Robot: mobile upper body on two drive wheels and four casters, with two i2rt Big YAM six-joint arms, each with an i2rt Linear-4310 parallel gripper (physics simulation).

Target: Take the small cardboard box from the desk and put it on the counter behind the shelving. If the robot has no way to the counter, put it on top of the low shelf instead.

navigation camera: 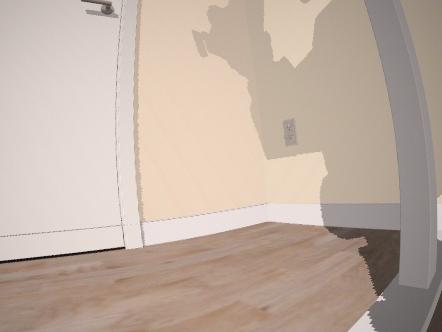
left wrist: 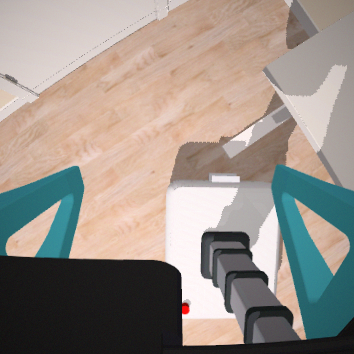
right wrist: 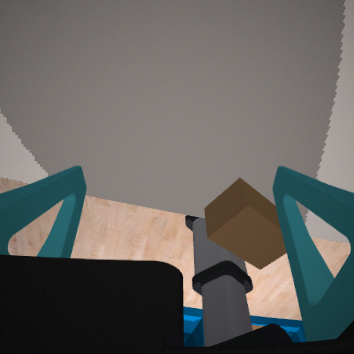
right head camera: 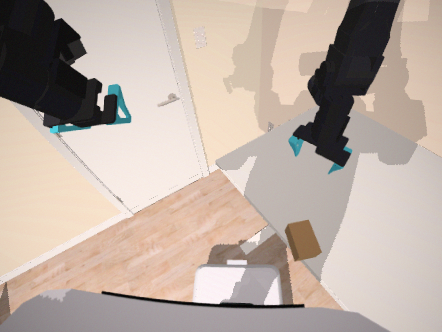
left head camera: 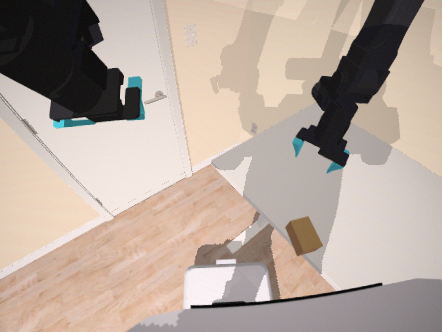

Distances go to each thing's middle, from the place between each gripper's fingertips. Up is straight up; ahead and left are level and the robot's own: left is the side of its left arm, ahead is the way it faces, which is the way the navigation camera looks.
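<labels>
Looking at the small brown cardboard box (right head camera: 301, 238), I find my left gripper 32 cm above it, 13 cm beyond it and 42 cm to the left of it.
My right hand, for its part, is 120 mm above the small brown cardboard box, 170 mm past it and 40 mm to the right of it.
</labels>
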